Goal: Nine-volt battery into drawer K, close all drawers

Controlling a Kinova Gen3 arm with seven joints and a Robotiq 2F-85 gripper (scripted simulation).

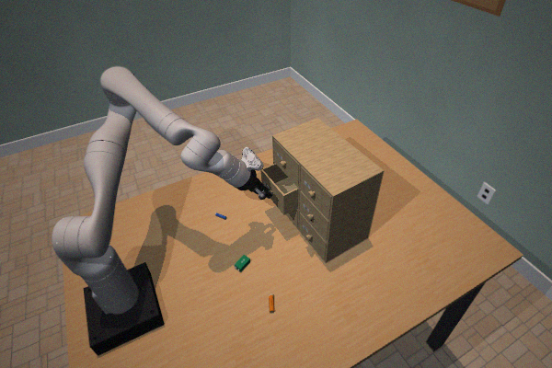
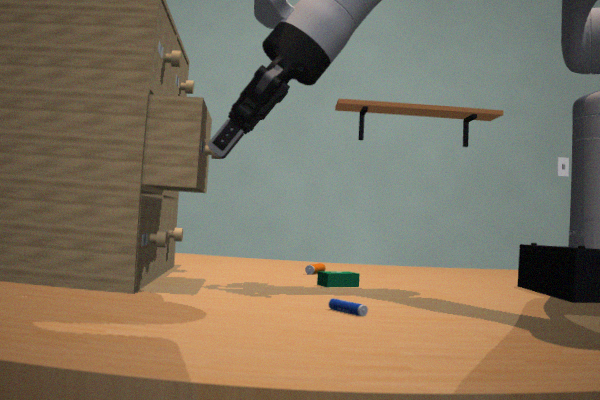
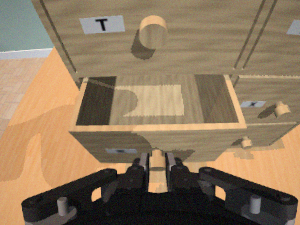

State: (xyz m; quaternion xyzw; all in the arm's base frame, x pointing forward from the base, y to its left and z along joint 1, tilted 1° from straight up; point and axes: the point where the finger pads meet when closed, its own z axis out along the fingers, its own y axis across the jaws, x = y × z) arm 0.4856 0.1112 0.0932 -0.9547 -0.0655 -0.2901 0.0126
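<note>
My hand is 140 mm past the green nine-volt battery, 120 mm to the left of it and 160 mm above it. From my hand the other things lie so: blue cylindrical battery: 140 mm behind, 100 mm to the left, 160 mm below; then orange cylindrical battery: 100 mm behind, 270 mm to the right, 160 mm below.
</note>
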